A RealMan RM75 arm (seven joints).
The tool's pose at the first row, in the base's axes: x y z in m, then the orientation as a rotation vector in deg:
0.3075 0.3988 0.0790 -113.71 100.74 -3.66
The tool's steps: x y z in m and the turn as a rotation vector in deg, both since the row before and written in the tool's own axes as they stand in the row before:
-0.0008 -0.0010 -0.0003 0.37 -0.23 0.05
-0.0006 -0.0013 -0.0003 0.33 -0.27 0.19
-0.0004 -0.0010 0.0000 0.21 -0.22 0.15
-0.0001 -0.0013 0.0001 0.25 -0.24 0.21
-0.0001 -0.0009 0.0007 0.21 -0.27 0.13
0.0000 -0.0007 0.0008 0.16 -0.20 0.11
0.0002 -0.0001 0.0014 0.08 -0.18 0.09
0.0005 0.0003 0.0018 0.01 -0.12 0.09
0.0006 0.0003 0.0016 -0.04 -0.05 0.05
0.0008 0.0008 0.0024 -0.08 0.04 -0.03
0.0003 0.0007 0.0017 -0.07 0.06 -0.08
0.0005 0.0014 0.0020 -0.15 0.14 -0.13
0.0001 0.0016 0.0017 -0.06 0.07 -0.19
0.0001 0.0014 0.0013 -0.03 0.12 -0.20
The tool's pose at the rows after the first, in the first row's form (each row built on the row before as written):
0.3082 0.3995 0.0799 -113.34 100.51 -3.73
0.3092 0.4000 0.0808 -112.86 100.41 -3.68
0.3101 0.4004 0.0813 -112.51 100.34 -3.59
0.3113 0.4006 0.0818 -112.08 100.30 -3.50
0.3124 0.4010 0.0816 -111.74 100.18 -3.37
0.3133 0.4013 0.0812 -111.47 100.10 -3.27
0.3139 0.4016 0.0800 -111.28 100.04 -3.13
0.3144 0.4018 0.0782 -111.16 100.05 -2.99
0.3148 0.4018 0.0765 -111.13 100.08 -2.89
0.3151 0.4019 0.0739 -111.23 100.10 -2.87
0.3151 0.4022 0.0721 -111.37 100.09 -2.90
0.3146 0.4024 0.0697 -111.63 100.11 -2.95
0.3138 0.4028 0.0676 -111.86 99.99 -3.03
0.3130 0.4031 0.0659 -112.09 99.88 -3.19

